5 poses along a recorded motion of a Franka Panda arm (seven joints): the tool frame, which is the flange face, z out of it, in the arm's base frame.
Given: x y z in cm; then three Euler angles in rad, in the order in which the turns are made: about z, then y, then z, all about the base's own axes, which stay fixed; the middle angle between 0 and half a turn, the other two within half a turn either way.
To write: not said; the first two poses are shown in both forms.
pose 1, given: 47.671, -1.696, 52.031, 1.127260, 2.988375, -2.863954
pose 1, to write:
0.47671, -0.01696, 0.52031
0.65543, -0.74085, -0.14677
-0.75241, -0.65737, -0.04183
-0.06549, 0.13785, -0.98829

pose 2, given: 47.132, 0.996, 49.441, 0.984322, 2.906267, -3.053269
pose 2, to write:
0.47132, 0.00996, 0.49441
0.60955, -0.75797, -0.23225
-0.78218, -0.62271, -0.02057
-0.12904, 0.19420, -0.97244

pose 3, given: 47.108, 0.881, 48.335, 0.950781, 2.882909, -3.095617
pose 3, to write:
0.47108, 0.00881, 0.48335
0.59853, -0.75925, -0.25554
-0.78719, -0.61659, -0.01176
-0.14864, 0.20819, -0.96673

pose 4, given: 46.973, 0.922, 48.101, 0.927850, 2.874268, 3.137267
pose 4, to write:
0.46973, 0.00922, 0.48101
0.57479, -0.77449, -0.26415
-0.80283, -0.59621, 0.00114
-0.15837, 0.21141, -0.96448

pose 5, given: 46.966, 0.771, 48.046, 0.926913, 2.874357, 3.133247
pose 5, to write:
0.46966, 0.00771, 0.48046
0.57230, -0.77637, -0.26406
-0.80457, -0.59385, 0.00220
-0.15852, 0.21119, -0.96450

